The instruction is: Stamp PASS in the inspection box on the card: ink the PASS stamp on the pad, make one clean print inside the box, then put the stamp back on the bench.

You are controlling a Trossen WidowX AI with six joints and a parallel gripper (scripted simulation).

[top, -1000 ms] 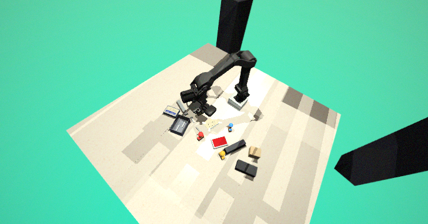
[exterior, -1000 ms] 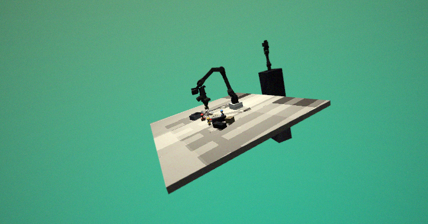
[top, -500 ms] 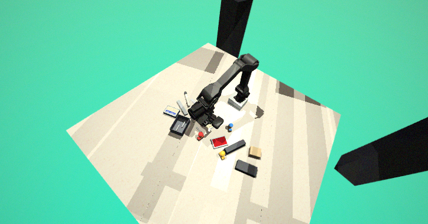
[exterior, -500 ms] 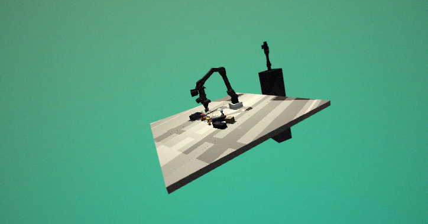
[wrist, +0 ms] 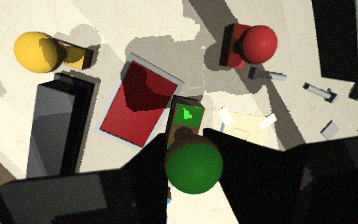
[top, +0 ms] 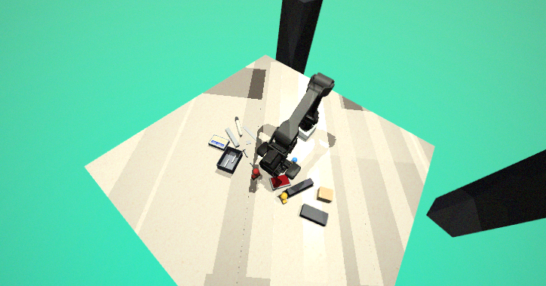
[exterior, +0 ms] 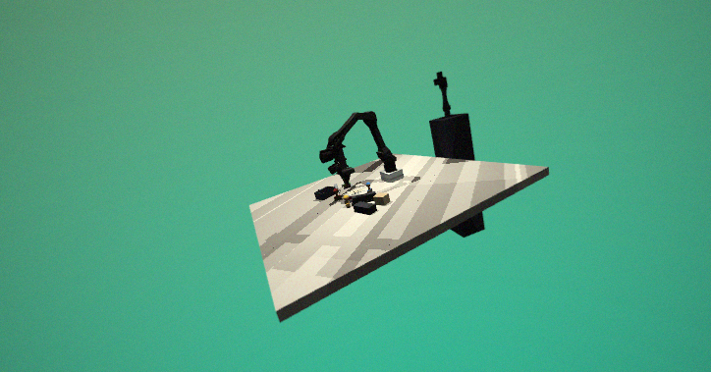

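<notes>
Right now my gripper tip is 90 mm above the red ink pad, 40 mm to the right of it and 10 mm past it. Round my gripper tip: yellow-knobbed stamp 100 mm to the left, 70 mm below, 40 mm ahead; green-knobbed stamp right at my gripper tip; red-knobbed stamp 70 mm below, 60 mm to the right, 60 mm ahead.
</notes>
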